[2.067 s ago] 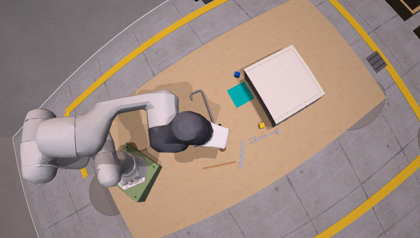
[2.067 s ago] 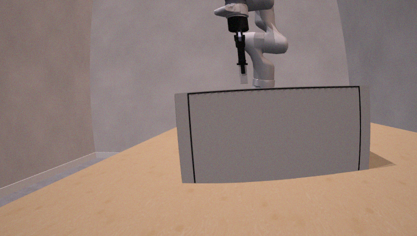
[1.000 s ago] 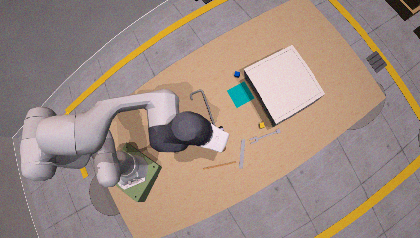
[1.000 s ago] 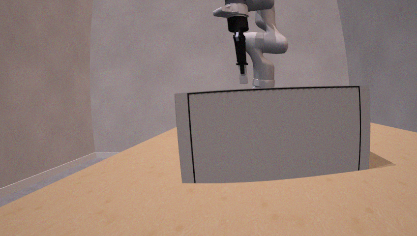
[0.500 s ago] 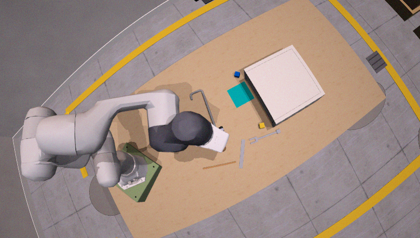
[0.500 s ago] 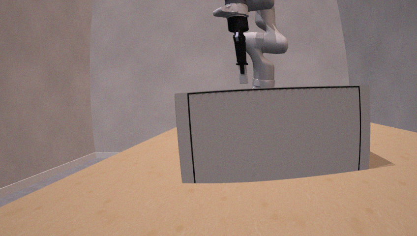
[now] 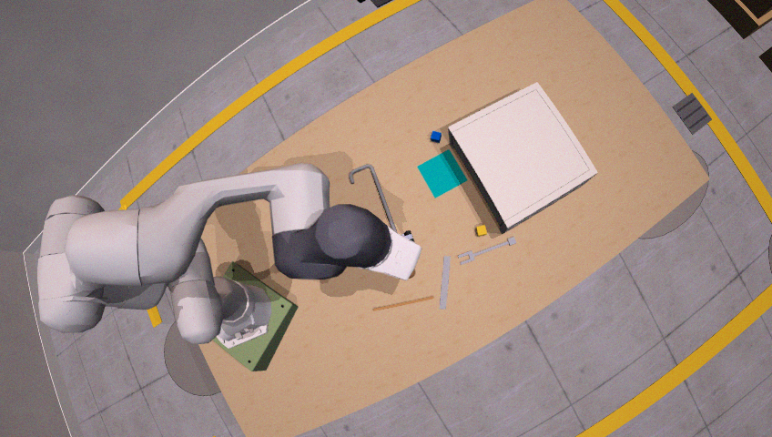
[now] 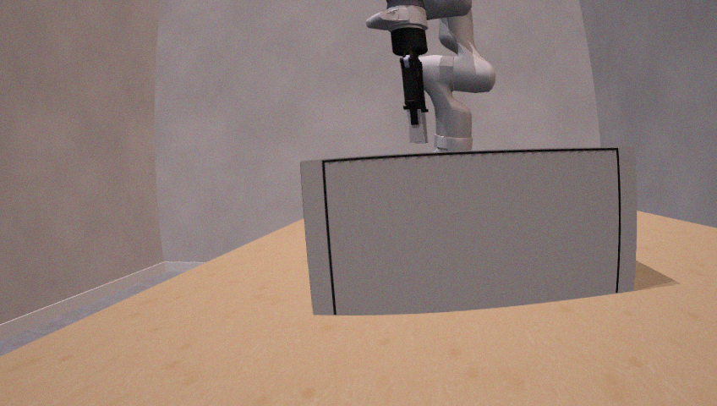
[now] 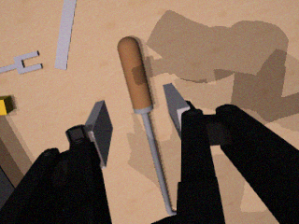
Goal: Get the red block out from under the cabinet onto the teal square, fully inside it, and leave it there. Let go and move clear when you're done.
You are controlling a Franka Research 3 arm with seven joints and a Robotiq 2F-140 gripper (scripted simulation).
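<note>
My gripper is now 190 mm above the hook tool and 130 mm to the right of it. Also, from my hand: yellow block (210 mm ahead, 190 mm below, 70 mm to the right); grey bar (200 mm below, 120 mm to the right, 50 mm ahead); thin wooden stick (200 mm below, 100 mm to the right, 80 mm behind).
</note>
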